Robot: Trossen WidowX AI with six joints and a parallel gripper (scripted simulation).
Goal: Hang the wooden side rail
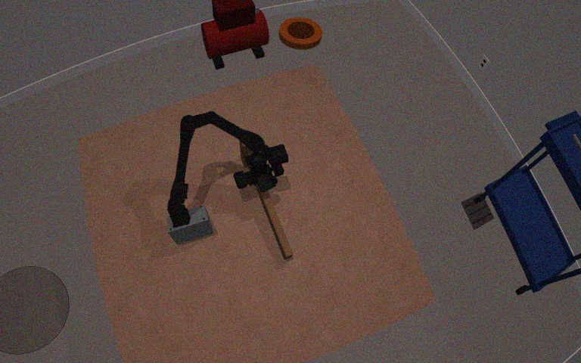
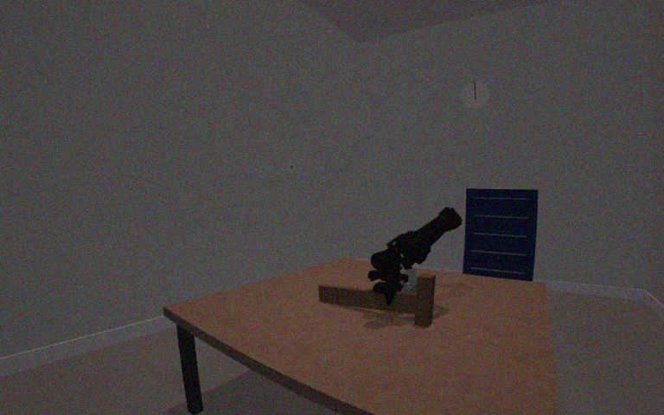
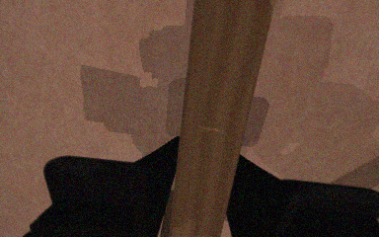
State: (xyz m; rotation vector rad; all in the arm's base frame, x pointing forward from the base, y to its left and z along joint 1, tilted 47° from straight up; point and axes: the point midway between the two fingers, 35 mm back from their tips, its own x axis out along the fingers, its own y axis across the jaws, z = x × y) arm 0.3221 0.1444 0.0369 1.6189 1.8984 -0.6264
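My gripper tip is now 130 mm to the right of the headboard post, 40 mm below it and 10 mm past it.
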